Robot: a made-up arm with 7 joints. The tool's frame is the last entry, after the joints. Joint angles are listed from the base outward.
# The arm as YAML. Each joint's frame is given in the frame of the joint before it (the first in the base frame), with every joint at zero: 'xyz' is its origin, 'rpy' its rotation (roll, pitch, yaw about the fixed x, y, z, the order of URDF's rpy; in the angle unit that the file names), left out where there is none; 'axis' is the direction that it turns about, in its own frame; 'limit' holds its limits. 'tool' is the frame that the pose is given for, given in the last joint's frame.
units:
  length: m
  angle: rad
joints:
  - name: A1
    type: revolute
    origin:
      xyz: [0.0, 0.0, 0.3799]
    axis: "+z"
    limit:
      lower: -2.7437
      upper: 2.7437
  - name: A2
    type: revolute
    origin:
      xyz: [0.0, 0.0, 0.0]
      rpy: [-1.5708, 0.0, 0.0]
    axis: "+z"
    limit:
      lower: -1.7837
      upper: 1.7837
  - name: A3
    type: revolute
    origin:
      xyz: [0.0, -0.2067, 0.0]
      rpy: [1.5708, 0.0, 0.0]
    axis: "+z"
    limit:
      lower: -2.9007
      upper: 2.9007
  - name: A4
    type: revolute
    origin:
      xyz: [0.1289, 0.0, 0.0]
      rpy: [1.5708, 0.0, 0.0]
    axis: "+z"
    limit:
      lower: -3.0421
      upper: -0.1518
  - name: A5
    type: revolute
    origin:
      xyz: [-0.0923, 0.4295, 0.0]
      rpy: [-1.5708, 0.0, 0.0]
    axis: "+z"
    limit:
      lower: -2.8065
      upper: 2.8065
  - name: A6
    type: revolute
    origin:
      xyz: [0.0, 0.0, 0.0]
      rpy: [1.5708, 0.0, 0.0]
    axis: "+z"
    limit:
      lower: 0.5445
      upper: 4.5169
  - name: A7
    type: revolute
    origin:
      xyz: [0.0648, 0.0, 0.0]
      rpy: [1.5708, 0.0, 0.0]
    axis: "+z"
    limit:
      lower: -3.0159
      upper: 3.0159
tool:
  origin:
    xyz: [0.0, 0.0, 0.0]
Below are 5 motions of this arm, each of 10 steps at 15 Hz.
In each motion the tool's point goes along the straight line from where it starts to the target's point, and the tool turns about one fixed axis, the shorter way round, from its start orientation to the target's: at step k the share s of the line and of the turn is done. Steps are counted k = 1, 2, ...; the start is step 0. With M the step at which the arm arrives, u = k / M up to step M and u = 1 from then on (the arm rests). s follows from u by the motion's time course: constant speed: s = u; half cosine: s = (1 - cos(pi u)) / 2; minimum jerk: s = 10 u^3 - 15 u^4 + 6 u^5.
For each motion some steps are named. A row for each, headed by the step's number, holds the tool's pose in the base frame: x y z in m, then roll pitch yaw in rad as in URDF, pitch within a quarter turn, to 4 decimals.
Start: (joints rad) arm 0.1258 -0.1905 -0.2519 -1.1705 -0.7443 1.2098 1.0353
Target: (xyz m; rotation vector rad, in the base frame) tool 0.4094 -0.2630 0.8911 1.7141 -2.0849 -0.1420
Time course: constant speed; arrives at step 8
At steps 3, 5, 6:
3: 0.4331 -0.1592 0.9210 2.9890 -0.4971 -1.5709
5: 0.4236 -0.2007 0.9090 2.9048 -0.4018 -1.6239
6: 0.4189 -0.2215 0.9031 2.8620 -0.3558 -1.6528

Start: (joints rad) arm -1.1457 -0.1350 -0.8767 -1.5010 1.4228 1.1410 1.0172
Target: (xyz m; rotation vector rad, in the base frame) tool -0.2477 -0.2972 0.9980 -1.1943 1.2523 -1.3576
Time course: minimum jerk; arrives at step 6
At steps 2, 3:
2: -0.2590 -0.4707 0.8108 -1.6811 0.6862 -1.7094
3: -0.2548 -0.4070 0.8795 -1.6280 0.4082 -1.6898

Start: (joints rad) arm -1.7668 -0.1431 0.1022 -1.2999 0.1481 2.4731 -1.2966
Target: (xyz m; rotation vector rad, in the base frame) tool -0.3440 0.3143 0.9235 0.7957 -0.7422 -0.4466
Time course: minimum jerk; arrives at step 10
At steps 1, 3, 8, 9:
1: -0.0468 -0.4623 0.9221 1.8343 -0.3844 -0.1134
3: -0.0931 -0.3413 0.9223 1.7076 -0.3607 -0.2116
8: -0.3266 0.2689 0.9234 1.0673 -0.4221 -0.7094
9: -0.3414 0.3076 0.9235 1.0278 -0.4358 -0.7390

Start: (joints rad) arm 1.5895 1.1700 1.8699 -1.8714 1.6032 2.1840 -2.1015
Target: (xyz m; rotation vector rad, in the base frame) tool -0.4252 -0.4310 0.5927 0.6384 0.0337 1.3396
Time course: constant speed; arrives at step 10
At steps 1, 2, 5, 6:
1: -0.5841 0.0205 0.5752 -0.0855 -0.5779 1.3202
2: -0.5664 -0.0297 0.5772 -0.0168 -0.5524 1.3094
5: -0.5135 -0.1802 0.5830 0.1816 -0.4731 1.2900
6: -0.4958 -0.2303 0.5849 0.2455 -0.4461 1.2876

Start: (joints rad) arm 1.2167 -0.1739 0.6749 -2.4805 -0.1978 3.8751 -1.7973
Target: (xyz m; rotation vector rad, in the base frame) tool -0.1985 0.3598 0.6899 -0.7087 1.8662 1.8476
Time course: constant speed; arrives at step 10
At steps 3, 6, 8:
3: -0.1717 0.4199 0.5086 1.6417 0.5332 -2.7812
6: -0.1832 0.3941 0.5863 1.6336 0.5917 -2.8970
8: -0.1909 0.3770 0.6381 1.6235 0.6301 -2.9771

